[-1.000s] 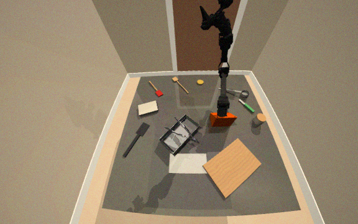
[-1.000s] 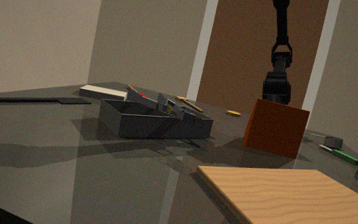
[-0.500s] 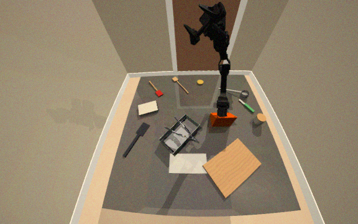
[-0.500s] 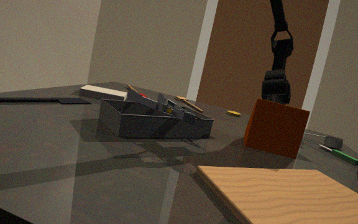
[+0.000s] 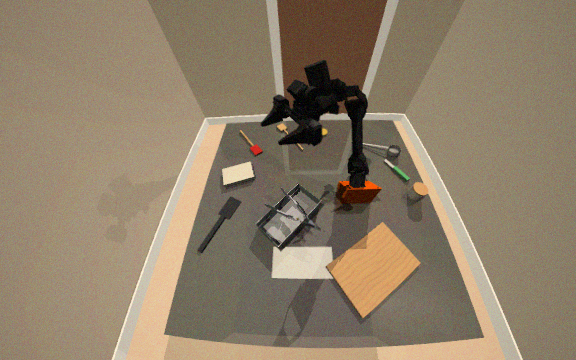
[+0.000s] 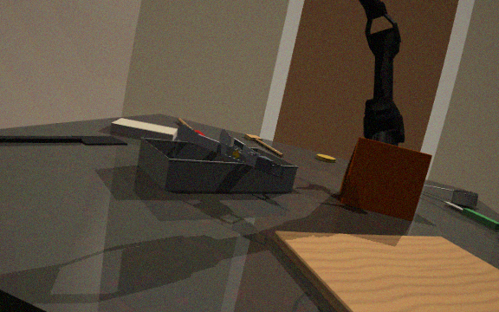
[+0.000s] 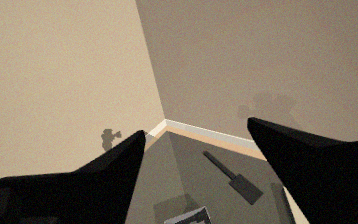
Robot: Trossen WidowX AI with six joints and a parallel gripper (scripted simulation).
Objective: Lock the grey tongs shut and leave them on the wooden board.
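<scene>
Right now the yellow mark is 460 mm below my gripper tip, 70 mm behind it and 60 mm to the left of it. Round my gripper tip: pale block 520 mm below, 270 mm ahead, 260 mm to the right; then grey roasting tin 510 mm below, 30 mm behind, 20 mm to the left; then black spatula 530 mm below, 330 mm ahead, 30 mm to the left.
</scene>
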